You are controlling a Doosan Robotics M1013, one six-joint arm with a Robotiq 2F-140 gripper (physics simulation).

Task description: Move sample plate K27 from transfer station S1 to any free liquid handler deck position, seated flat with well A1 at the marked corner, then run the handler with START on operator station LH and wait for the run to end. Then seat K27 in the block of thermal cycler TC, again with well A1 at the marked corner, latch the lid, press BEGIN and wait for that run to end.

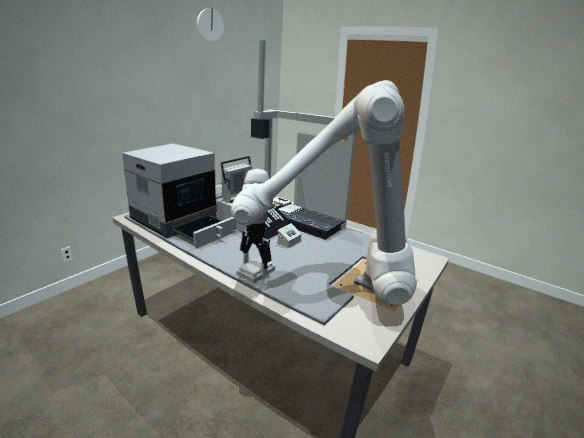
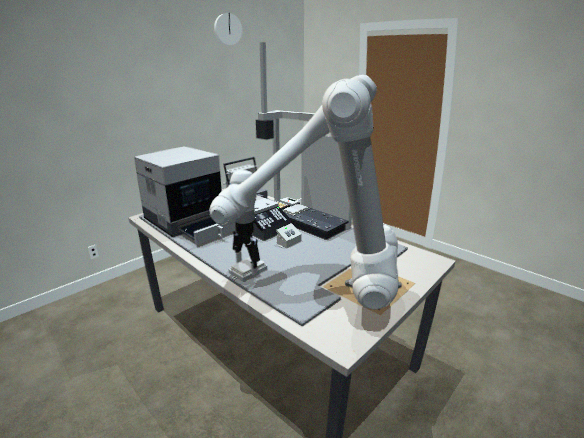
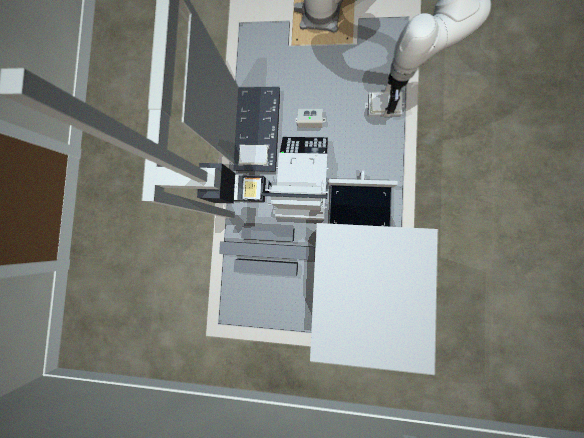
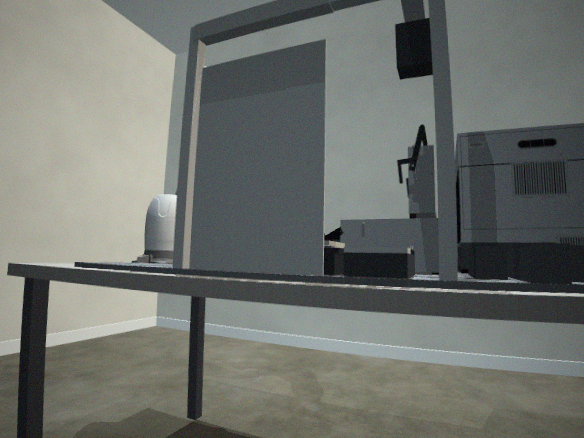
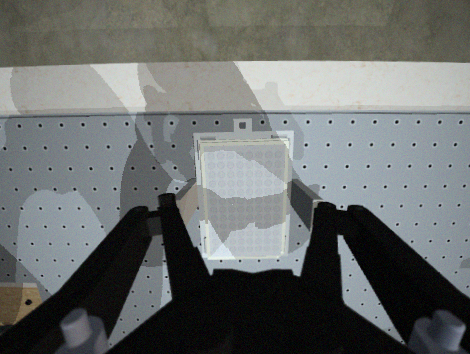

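Pixels of known places: gripper, fingertip midpoint: (image 1: pixel 254 270) (image 2: pixel 246 269) (image 3: pixel 386 104) (image 5: pixel 244 190); arm's base, link origin: (image 3: pixel 321 13).
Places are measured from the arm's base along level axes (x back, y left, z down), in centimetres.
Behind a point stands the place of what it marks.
A pale, clear-topped well plate (image 1: pixel 249 270) @(z -5.0, x -39.6, y 41.6 cm) (image 2: pixel 244 270) @(z -4.9, x -37.7, y 40.4 cm) (image 3: pixel 376 102) @(z -5.0, x -42.5, y 32.4 cm) (image 5: pixel 245 170) @(z -5.0, x -41.0, y 40.0 cm) lies flat in the light nest (image 5: pixel 197 136) @(z -3.3, x -35.8, y 42.5 cm) near the table's long edge. My gripper (image 1: pixel 256 265) @(z -2.6, x -41.3, y 37.2 cm) (image 2: pixel 247 262) @(z -2.6, x -41.3, y 37.2 cm) (image 3: pixel 393 107) @(z -2.6, x -41.3, y 37.2 cm) (image 5: pixel 244 190) @(z -2.6, x -41.3, y 37.2 cm) is shut on the plate, one finger pad along each long side. Its label and well A1 mark cannot be read. A dark deck (image 1: pixel 320 223) @(z -6.7, x -50.6, y -16.8 cm) (image 2: pixel 323 224) @(z -6.6, x -49.6, y -16.1 cm) (image 3: pixel 258 107) @(z -6.6, x -52.6, y -19.2 cm) has corner-marked positions; a white plate (image 3: pixel 254 154) @(z -8.2, x -74.7, y -16.2 cm) occupies one. A small two-button box (image 1: pixel 289 236) @(z -6.0, x -50.9, y 6.8 cm) (image 2: pixel 289 236) @(z -6.4, x -51.0, y 6.6 cm) (image 3: pixel 310 118) @(z -8.5, x -55.1, y 5.4 cm) shows a green light. A device with a keypad (image 3: pixel 304 145) @(z -9.8, x -67.8, y 5.2 cm) has a raised lid (image 1: pixel 237 182) @(z -24.9, x -91.0, y 9.2 cm).
A large box instrument (image 1: pixel 170 185) @(z -29.3, x -97.1, y 47.1 cm) (image 2: pixel 177 185) @(z -29.6, x -97.3, y 45.1 cm) (image 3: pixel 375 300) @(z -41.2, x -120.3, y 38.4 cm) stands at the far end, its dark drawer (image 3: pixel 360 205) @(z -4.4, x -88.5, y 33.6 cm) pulled out. A post frame (image 1: pixel 261 80) @(z -80.6, x -95.3, y -10.2 cm) (image 4: pixel 442 150) @(z -23.6, x -102.6, y -25.1 cm) and a tall grey panel (image 3: pixel 207 85) @(z -38.0, x -61.4, y -28.0 cm) (image 4: pixel 260 170) @(z -23.3, x -65.4, y -28.1 cm) stand beside the deck. A yellow-topped item (image 3: pixel 251 188) @(z -6.3, x -89.6, y -15.1 cm) sits near the post.
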